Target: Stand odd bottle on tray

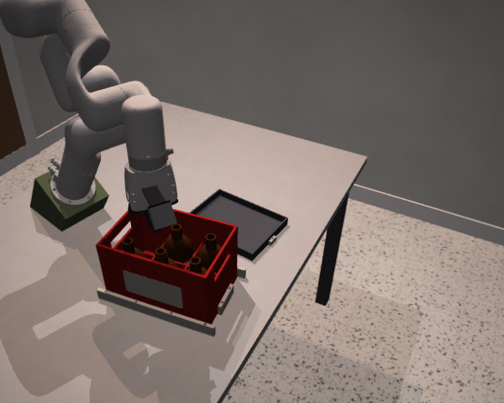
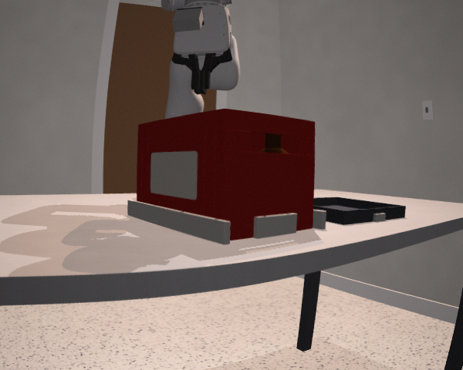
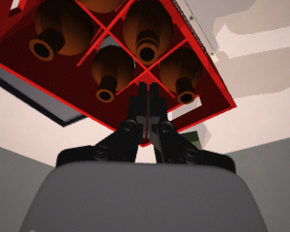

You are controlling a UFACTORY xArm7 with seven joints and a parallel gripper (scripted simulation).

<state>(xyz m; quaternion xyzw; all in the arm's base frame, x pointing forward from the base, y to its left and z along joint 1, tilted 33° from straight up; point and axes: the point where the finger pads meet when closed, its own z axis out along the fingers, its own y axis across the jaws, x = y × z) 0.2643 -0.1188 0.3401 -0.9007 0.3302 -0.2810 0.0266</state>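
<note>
My gripper is now 4 cm to the right of the red crate and 16 cm above it. Round my hand: black tray: 5 cm ahead, 32 cm to the left, 23 cm below.
</note>
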